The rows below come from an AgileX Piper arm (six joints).
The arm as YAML. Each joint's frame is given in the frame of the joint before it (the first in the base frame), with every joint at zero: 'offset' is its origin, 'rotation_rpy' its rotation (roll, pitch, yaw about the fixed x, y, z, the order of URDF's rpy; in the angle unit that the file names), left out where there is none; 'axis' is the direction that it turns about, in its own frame. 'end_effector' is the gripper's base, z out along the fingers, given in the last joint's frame.
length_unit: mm
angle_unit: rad
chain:
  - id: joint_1
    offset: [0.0, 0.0, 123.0]
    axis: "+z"
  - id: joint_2
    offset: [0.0, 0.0, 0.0]
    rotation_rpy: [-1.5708, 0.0, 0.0]
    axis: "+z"
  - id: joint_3
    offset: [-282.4, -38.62, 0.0]
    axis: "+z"
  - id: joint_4
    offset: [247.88, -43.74, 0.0]
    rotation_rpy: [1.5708, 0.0, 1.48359]
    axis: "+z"
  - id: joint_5
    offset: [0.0, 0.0, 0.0]
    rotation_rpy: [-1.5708, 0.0, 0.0]
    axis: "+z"
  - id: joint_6
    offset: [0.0, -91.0, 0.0]
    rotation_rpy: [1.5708, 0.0, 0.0]
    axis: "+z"
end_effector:
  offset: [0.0, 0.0, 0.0]
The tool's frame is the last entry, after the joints.
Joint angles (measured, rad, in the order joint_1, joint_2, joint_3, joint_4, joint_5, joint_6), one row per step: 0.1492 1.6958 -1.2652 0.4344 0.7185 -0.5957; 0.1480 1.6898 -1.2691 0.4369 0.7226 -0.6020; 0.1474 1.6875 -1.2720 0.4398 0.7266 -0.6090; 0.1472 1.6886 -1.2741 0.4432 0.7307 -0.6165; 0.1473 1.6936 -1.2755 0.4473 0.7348 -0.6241; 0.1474 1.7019 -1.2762 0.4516 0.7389 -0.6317; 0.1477 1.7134 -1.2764 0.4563 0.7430 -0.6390; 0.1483 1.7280 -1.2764 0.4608 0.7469 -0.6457; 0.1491 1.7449 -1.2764 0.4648 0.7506 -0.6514; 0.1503 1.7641 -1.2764 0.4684 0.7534 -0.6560; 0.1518 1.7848 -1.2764 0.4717 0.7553 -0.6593; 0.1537 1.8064 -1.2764 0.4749 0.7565 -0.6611; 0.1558 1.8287 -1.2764 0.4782 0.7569 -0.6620; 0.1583 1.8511 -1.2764 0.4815 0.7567 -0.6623; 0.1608 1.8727 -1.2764 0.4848 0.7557 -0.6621
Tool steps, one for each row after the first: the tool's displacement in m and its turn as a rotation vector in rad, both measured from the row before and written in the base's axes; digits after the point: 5 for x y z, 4 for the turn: -0.00053 -0.00026 0.00321 0.0009 -0.0079 0.0047; -0.00021 0.00003 0.00159 0.0002 -0.0036 0.0057; 0.00012 0.00025 0.00014 -0.0001 0.0006 0.0064; 0.00055 0.00047 -0.00146 -0.0002 0.0051 0.0066; 0.00090 0.00053 -0.00286 -0.0005 0.0091 0.0066; 0.00122 0.00068 -0.00417 -0.0004 0.0129 0.0064; 0.00153 0.00082 -0.00537 -0.0008 0.0162 0.0062; 0.00173 0.00089 -0.00624 -0.0011 0.0185 0.0056; 0.00193 0.00103 -0.00710 -0.0013 0.0203 0.0049; 0.00200 0.00111 -0.00767 -0.0013 0.0214 0.0038; 0.00196 0.00124 -0.00804 -0.0010 0.0222 0.0026; 0.00190 0.00129 -0.00832 -0.0008 0.0225 0.0016; 0.00174 0.00141 -0.00839 -0.0007 0.0223 0.0012; 0.00156 0.00137 -0.00811 -0.0006 0.0210 0.0003
